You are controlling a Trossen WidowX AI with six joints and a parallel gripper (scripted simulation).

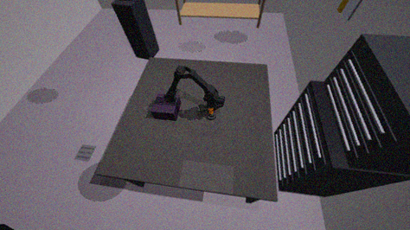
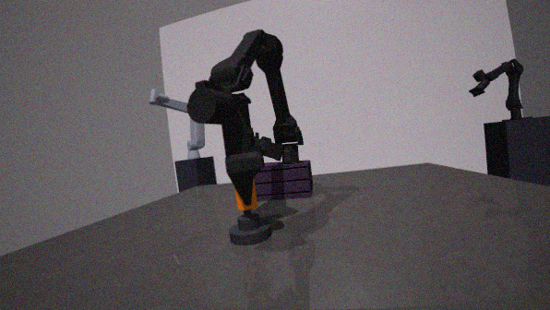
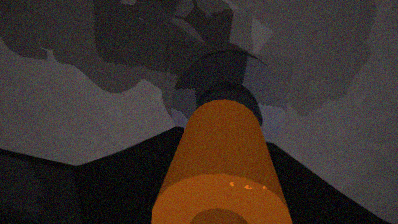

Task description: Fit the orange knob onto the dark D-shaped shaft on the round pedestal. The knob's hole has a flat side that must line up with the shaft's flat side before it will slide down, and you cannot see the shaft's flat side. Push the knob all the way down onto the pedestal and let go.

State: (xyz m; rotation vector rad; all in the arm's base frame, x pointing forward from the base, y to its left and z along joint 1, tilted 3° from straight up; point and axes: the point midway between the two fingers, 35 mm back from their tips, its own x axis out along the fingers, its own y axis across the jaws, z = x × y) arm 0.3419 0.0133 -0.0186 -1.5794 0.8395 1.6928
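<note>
Now: the orange knob 20 mm above my gripper tip. Also, from my gripper tip: D-shaped shaft (40 mm below).
</note>
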